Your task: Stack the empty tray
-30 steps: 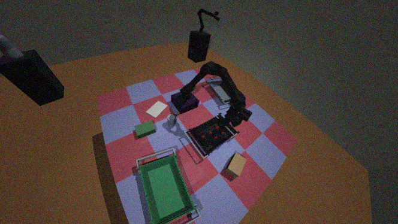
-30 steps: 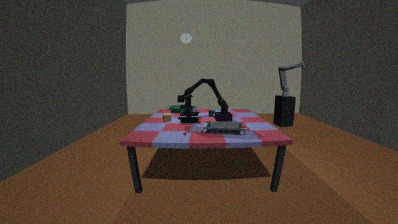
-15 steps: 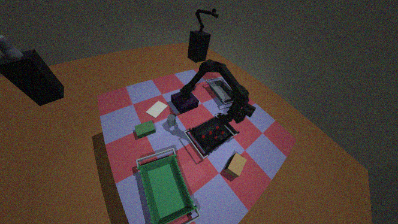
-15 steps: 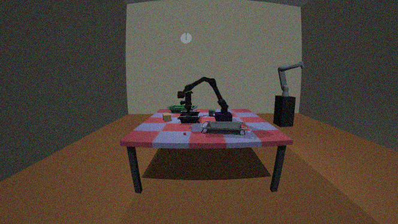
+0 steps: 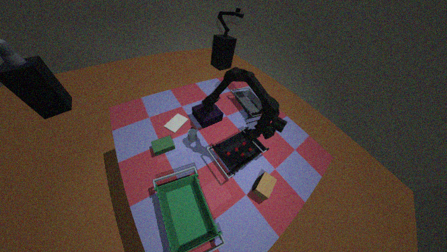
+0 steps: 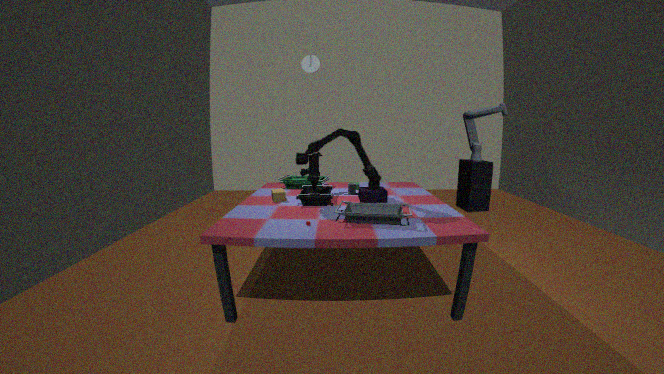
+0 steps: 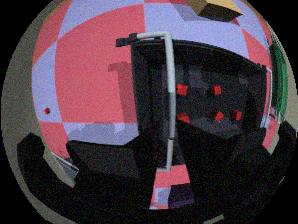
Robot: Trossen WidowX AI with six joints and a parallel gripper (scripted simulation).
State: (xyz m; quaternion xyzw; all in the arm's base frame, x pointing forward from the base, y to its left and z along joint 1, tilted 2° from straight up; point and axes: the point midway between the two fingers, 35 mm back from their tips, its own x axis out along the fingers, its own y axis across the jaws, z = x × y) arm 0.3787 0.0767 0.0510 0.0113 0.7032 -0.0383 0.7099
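Now: gripper tip 31 cm to the right of the grey tray, 29 cm past it and 4 cm above it. Also, from my gripper tip: red block 36 cm to the left, 8 cm below, 3 cm ahead; grey cup 28 cm to the right, 26 cm behind, 5 cm below; tan box 23 cm ahead, 15 cm to the right, 6 cm below.
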